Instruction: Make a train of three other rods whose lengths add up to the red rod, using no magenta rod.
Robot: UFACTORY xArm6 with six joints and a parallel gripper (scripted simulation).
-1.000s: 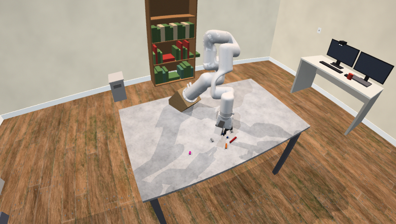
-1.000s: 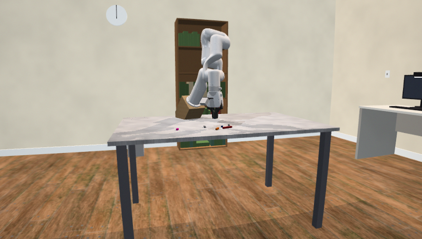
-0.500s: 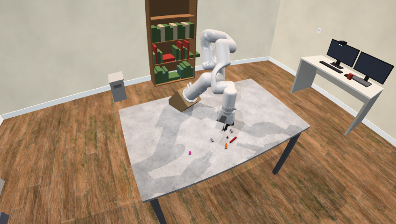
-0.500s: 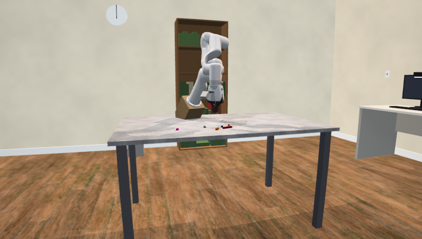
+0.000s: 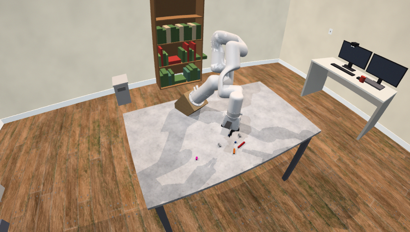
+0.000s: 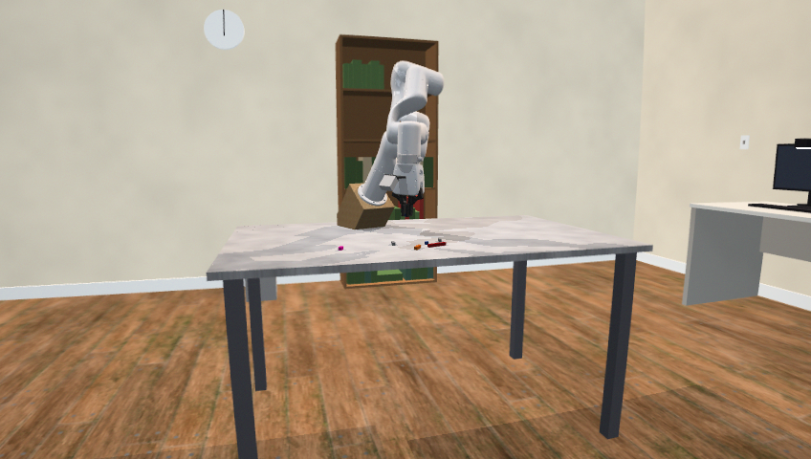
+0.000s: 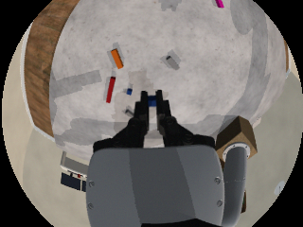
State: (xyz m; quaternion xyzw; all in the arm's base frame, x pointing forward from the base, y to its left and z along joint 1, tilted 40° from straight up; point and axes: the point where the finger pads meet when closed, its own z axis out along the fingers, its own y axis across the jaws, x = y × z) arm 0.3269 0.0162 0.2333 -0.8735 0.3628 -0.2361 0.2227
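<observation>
My gripper is now 22 cm to the left of the magenta rod, 11 cm above it and 4 cm short of it. Also, from my hand: red rod 11 cm below, 10 cm to the left, 2 cm ahead; then orange rod 11 cm below, 6 cm ahead, 3 cm to the left.
</observation>
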